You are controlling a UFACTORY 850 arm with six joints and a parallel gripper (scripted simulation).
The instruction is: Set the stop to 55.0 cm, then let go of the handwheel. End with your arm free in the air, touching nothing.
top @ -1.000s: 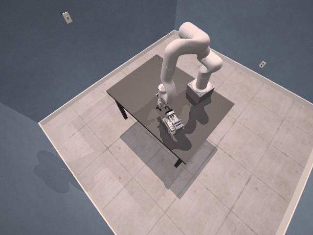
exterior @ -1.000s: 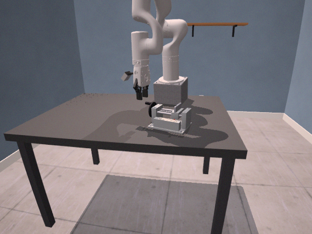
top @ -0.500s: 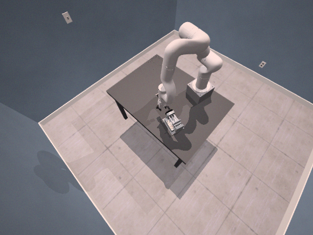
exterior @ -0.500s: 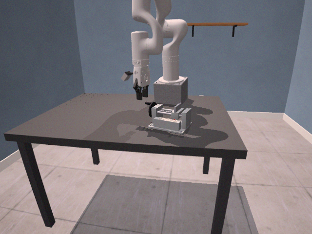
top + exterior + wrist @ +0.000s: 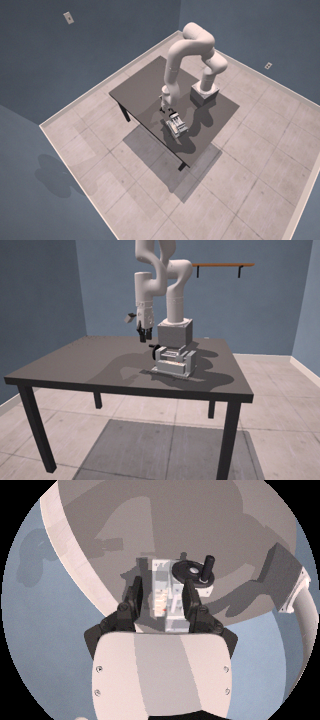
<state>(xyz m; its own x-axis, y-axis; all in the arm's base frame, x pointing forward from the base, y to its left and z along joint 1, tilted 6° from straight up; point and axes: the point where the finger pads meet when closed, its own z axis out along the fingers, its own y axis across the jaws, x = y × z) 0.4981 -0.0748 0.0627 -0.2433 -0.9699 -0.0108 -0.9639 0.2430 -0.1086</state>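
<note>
Right now my hand is 70 mm past the dark handle, 20 mm to the right of it and 70 mm above it. From my hand the other things lie so: black handwheel (70 mm behind, 30 mm to the left, 70 mm below); grey stop fixture (10 mm behind, 190 mm to the left, 80 mm below).
</note>
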